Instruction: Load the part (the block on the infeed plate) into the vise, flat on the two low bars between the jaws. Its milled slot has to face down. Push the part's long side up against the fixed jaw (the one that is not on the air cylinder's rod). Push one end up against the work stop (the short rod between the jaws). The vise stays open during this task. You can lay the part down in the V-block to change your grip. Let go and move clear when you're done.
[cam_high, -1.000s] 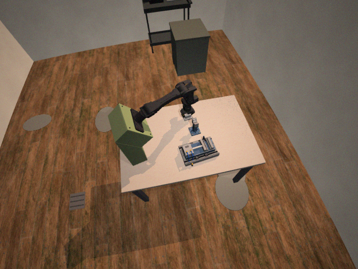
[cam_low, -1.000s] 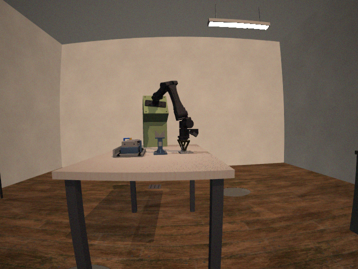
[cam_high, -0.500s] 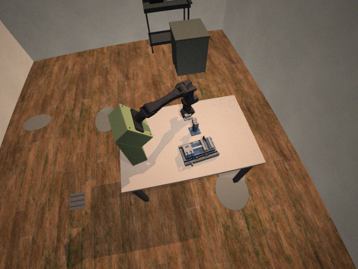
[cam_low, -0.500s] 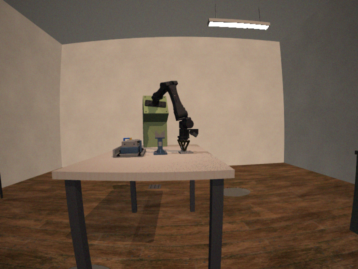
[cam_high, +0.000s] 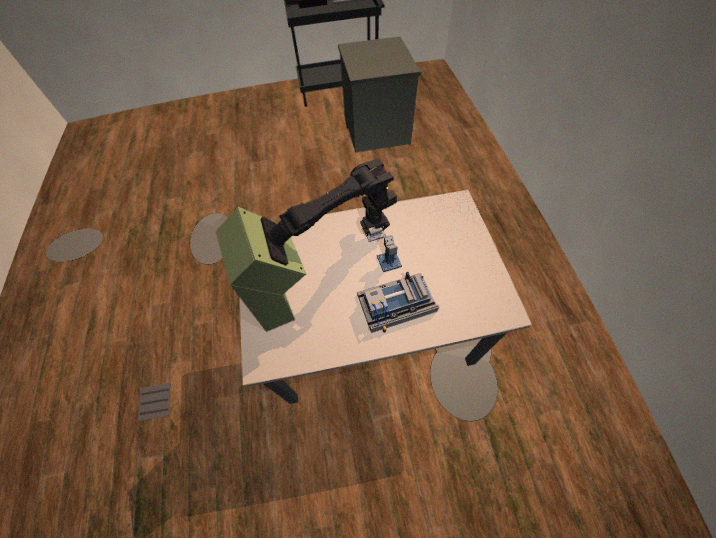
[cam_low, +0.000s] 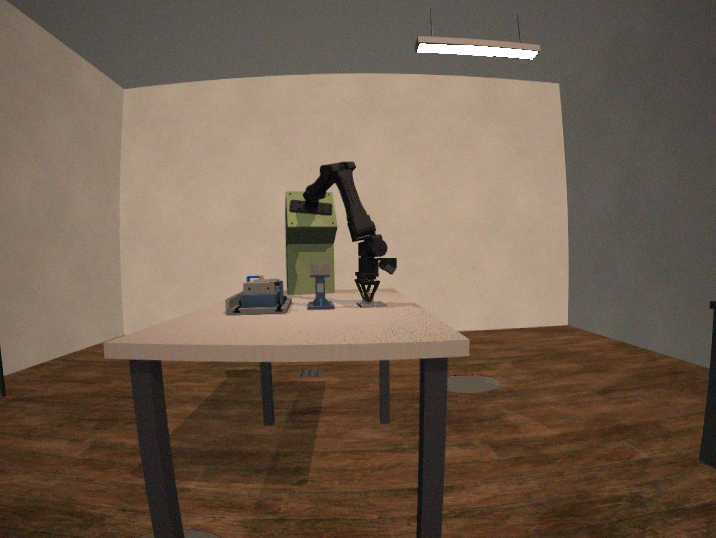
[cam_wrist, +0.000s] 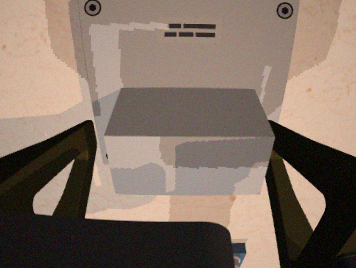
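My hand is right at the part. The rest, counted from my hand: vise (1 cm ahead, 37 cm to the right, 1 cm above); flat infeed plate (2 cm to the left, 2 cm below); dark work stop rod (7 cm ahead, 31 cm to the right, 6 cm above).
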